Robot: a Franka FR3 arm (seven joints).
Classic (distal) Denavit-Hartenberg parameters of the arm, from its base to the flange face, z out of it. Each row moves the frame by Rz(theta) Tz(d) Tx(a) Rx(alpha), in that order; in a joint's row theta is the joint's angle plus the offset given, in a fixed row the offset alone. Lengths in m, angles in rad.
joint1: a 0, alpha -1.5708, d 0.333, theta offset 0
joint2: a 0, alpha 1.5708, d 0, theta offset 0
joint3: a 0.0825, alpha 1.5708, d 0.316, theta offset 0
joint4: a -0.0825, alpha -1.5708, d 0, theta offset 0
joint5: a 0, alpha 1.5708, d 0.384, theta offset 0
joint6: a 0.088, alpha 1.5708, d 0, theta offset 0
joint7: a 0, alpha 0, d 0.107, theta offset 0
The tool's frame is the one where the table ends.
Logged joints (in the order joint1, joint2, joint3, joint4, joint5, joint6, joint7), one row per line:
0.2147, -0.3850, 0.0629, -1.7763, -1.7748, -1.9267, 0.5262
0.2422, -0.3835, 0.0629, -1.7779, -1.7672, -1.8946, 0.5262
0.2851, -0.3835, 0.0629, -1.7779, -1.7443, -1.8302, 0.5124
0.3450, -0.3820, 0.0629, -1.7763, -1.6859, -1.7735, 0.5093
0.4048, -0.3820, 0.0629, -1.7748, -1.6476, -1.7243, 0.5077
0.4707, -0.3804, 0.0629, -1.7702, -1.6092, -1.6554, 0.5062
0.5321, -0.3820, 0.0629, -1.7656, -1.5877, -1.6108, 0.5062
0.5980, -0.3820, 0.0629, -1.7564, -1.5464, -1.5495, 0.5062
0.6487, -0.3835, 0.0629, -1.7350, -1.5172, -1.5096, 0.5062
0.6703, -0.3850, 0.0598, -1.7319, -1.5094, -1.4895, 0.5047
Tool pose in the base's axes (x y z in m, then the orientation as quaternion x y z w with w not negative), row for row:
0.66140, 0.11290, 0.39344, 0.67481, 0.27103, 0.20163, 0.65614
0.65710, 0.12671, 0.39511, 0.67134, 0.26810, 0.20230, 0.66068
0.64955, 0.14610, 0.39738, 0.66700, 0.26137, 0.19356, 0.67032
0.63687, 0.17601, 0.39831, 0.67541, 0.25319, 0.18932, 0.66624
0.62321, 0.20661, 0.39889, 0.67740, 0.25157, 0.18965, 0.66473
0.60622, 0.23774, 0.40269, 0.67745, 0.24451, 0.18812, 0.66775
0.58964, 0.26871, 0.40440, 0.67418, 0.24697, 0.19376, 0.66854
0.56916, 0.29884, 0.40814, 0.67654, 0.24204, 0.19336, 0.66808
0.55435, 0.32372, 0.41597, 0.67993, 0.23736, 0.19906, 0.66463
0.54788, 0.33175, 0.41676, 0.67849, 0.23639, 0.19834, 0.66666
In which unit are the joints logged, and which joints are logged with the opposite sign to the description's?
The joints are logged in radians. Opposite sign: joint2, joint6.
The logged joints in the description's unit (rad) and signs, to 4 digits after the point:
0.2147, 0.3850, 0.0629, -1.7763, -1.7748, 1.9267, 0.5262
0.2422, 0.3835, 0.0629, -1.7779, -1.7672, 1.8946, 0.5262
0.2851, 0.3835, 0.0629, -1.7779, -1.7443, 1.8302, 0.5124
0.3450, 0.3820, 0.0629, -1.7763, -1.6859, 1.7735, 0.5093
0.4048, 0.3820, 0.0629, -1.7748, -1.6476, 1.7243, 0.5077
0.4707, 0.3804, 0.0629, -1.7702, -1.6092, 1.6554, 0.5062
0.5321, 0.3820, 0.0629, -1.7656, -1.5877, 1.6108, 0.5062
0.5980, 0.3820, 0.0629, -1.7564, -1.5464, 1.5495, 0.5062
0.6487, 0.3835, 0.0629, -1.7350, -1.5172, 1.5096, 0.5062
0.6703, 0.3850, 0.0598, -1.7319, -1.5094, 1.4895, 0.5047

